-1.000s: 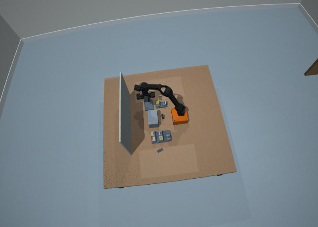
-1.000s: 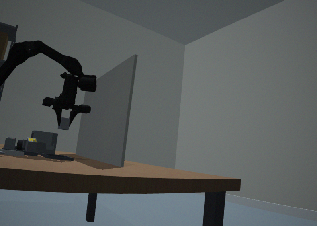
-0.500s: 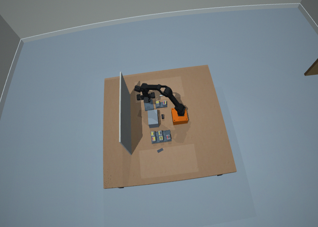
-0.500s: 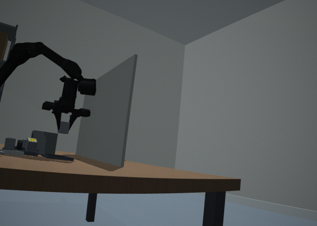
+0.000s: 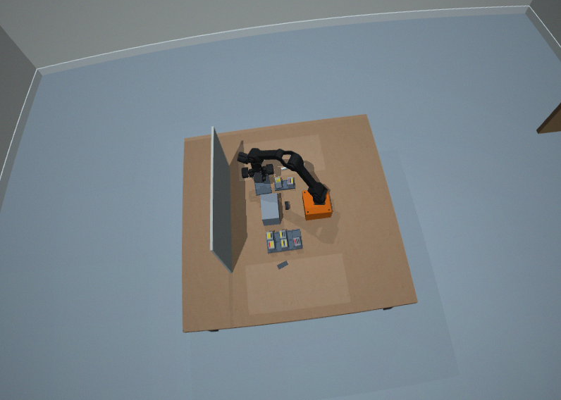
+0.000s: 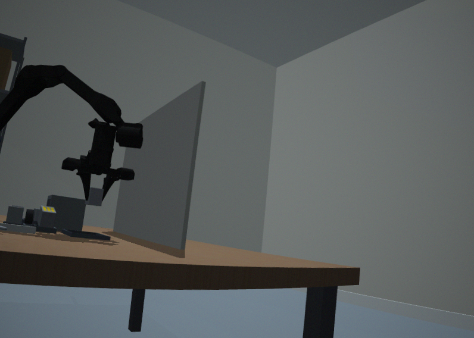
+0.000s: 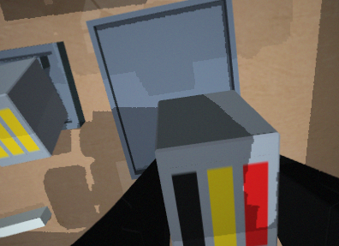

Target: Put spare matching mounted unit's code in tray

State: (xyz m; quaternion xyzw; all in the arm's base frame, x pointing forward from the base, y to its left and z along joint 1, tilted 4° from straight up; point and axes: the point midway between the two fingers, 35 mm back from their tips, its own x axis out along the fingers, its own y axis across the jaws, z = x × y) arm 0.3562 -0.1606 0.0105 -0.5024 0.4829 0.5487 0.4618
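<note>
Now: the flat grey tray 90 mm below my gripper tip and 10 mm behind it. Round my gripper tip: grey spare block 20 mm above; tall grey panel 210 mm to the left, 190 mm ahead, 130 mm above; grey mounted unit 200 mm to the left, 60 mm behind, 40 mm below.
</note>
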